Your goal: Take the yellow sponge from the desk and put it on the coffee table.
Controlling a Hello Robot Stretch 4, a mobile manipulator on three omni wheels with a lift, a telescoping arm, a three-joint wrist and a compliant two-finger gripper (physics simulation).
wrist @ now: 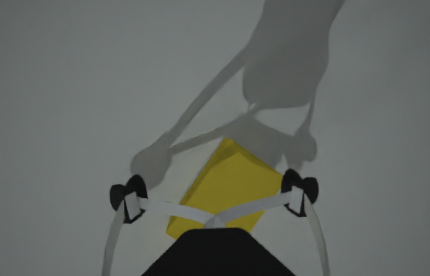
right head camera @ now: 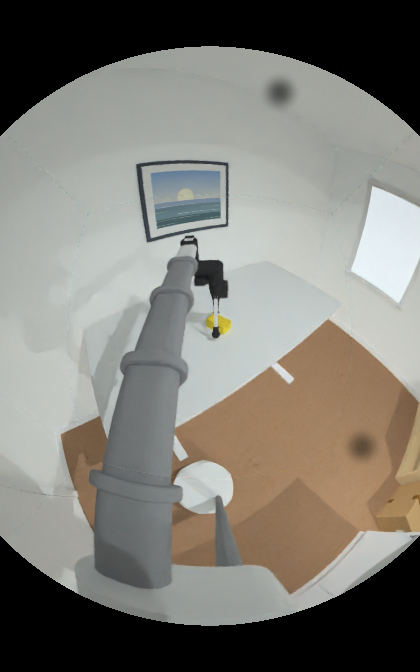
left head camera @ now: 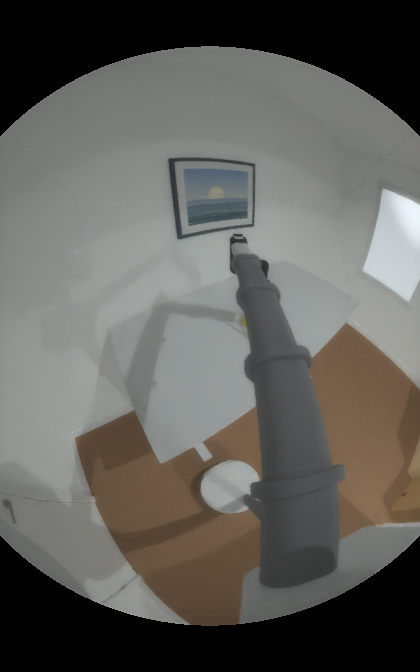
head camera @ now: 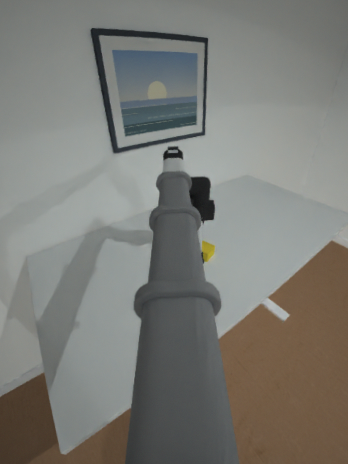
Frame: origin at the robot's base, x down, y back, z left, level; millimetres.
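Seen in the pictures: gripper, fingertip midpoint: [wrist: 214,188].
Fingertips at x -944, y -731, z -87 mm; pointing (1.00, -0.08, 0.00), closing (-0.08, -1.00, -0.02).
A point is followed by its place in that frame.
The yellow sponge [head camera: 208,251] {x -967, y -700, z -126 mm} [left head camera: 245,321] [right head camera: 223,325] [wrist: 230,175] {x -967, y -744, z -72 mm} is on the white desk [head camera: 260,215] {x -922, y -1018, z -461 mm} [left head camera: 200,390] [right head camera: 290,305] [wrist: 60,100] {x -922, y -580, z 9 mm}, turned at an angle. My gripper [right head camera: 215,332] [wrist: 214,188] {x -944, y -731, z -87 mm} is open and points down over it. In the wrist view the sponge shows between the two fingertips and beyond them. The right fingertip overlaps its right corner; I cannot tell whether they touch. The palm hides its near end. In the head and left head views my arm covers part of the sponge. No coffee table can be made out with certainty.
A round white top [left head camera: 227,485] [right head camera: 205,485] stands on the brown floor by the desk's near edge. A framed picture [head camera: 157,95] {x -1489, y -1185, z 62 mm} [left head camera: 217,197] [right head camera: 185,197] hangs on the wall behind the desk. A light wooden box [right head camera: 400,510] stands at the right.
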